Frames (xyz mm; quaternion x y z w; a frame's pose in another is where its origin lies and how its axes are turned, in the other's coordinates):
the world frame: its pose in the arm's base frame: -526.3 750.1 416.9 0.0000 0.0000 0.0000 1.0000
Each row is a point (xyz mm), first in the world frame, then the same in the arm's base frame.
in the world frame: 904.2 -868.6 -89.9
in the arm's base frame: 377.9 -118.5 327.0
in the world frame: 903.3 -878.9 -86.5
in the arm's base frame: 377.0 -128.8 330.4
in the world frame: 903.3 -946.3 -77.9
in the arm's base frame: 377.0 -196.2 339.0
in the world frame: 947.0 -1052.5 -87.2
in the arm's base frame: 420.7 -302.4 329.7
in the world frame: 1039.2 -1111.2 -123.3
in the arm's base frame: 512.9 -361.1 293.6
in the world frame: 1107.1 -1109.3 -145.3
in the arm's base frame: 580.8 -359.2 271.6
